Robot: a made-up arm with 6 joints.
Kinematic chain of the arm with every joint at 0, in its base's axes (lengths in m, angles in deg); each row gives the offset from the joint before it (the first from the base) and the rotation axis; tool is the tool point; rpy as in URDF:
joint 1: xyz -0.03 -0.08 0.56 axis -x
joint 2: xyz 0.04 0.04 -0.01 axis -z
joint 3: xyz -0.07 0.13 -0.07 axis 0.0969 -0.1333 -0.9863
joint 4: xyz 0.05 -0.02 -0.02 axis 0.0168 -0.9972 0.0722
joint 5: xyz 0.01 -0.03 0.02 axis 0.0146 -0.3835 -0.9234
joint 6: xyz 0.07 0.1 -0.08 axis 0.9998 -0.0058 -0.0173
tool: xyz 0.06 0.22 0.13 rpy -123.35 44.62 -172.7
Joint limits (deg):
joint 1: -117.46..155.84
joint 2: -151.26..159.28
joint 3: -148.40..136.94
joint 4: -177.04..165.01
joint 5: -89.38..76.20
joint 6: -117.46..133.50
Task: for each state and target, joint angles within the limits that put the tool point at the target. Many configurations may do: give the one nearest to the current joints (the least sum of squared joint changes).
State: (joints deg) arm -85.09 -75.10 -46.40 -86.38 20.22 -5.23
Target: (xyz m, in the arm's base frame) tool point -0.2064 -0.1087 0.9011
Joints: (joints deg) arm -114.52 -77.67 -17.39 -49.71 28.87 40.22
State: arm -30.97 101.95 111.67 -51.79 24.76 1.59
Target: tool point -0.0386 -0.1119 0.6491
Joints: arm -10.63 89.81 100.04 -5.48 -17.85 34.08
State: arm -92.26 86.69 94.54 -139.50 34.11 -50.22
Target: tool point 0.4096 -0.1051 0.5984
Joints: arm -94.31 73.48 93.03 -165.08 21.91 -69.55
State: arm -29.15 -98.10 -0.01 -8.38 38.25 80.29
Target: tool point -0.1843 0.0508 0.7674
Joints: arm -42.12 -86.08 -15.41 -15.66 34.57 50.65
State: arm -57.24 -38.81 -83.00 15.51 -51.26 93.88
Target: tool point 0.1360 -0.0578 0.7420
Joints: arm -70.62 -3.66 -36.34 29.20 -11.90 112.00
